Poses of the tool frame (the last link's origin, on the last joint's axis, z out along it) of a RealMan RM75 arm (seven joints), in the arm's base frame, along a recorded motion.
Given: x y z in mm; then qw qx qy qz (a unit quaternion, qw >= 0).
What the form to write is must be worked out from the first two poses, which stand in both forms.
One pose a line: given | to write
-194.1 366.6 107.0 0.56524 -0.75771 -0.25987 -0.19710 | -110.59 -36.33 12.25 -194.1 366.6 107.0
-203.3 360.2 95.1 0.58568 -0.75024 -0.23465 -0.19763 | -106.70 -34.85 8.45 -203.3 360.2 95.1
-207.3 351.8 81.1 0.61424 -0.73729 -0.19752 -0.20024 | -101.30 -32.54 3.08 -207.3 351.8 81.1
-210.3 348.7 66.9 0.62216 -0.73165 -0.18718 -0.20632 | -99.59 -32.33 1.16 -210.3 348.7 66.9
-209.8 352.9 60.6 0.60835 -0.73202 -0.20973 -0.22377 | -101.33 -35.65 2.45 -209.8 352.9 60.6
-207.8 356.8 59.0 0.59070 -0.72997 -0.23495 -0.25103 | -103.31 -40.10 3.48 -207.8 356.8 59.0
